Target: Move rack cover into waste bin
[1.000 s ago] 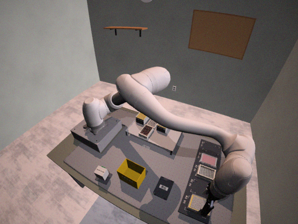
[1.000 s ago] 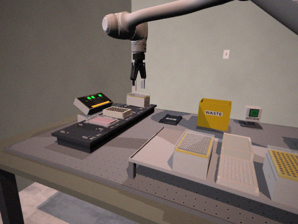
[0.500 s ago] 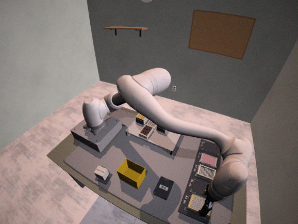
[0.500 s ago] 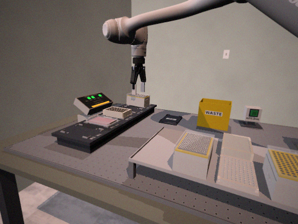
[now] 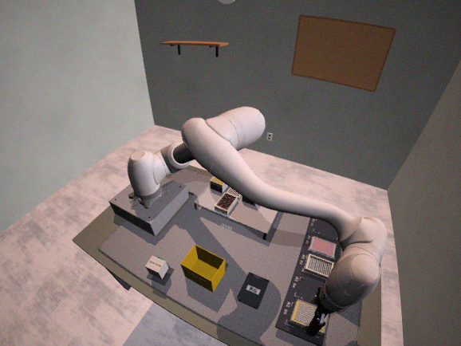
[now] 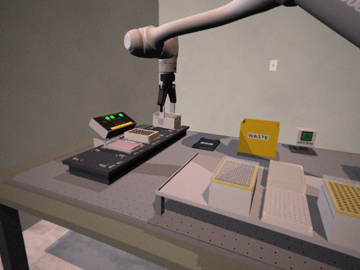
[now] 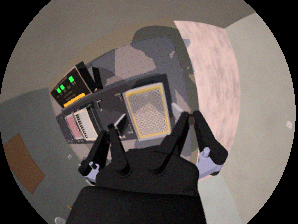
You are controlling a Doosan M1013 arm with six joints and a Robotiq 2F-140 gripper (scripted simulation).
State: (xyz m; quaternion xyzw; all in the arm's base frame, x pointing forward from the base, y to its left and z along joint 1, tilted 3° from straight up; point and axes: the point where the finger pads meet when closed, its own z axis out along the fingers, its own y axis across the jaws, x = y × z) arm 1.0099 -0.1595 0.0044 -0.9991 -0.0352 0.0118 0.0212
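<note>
Now: the tip rack 3 cm below my hand, 1 cm to the right of it and 1 cm behind it. Also, from my hand: pink plate: 37 cm to the left, 7 cm below, 3 cm behind; then regrip nest: 25 cm behind, 12 cm below, 3 cm to the left; then reservoir: 25 cm to the left, 7 cm below, 2 cm behind.
</note>
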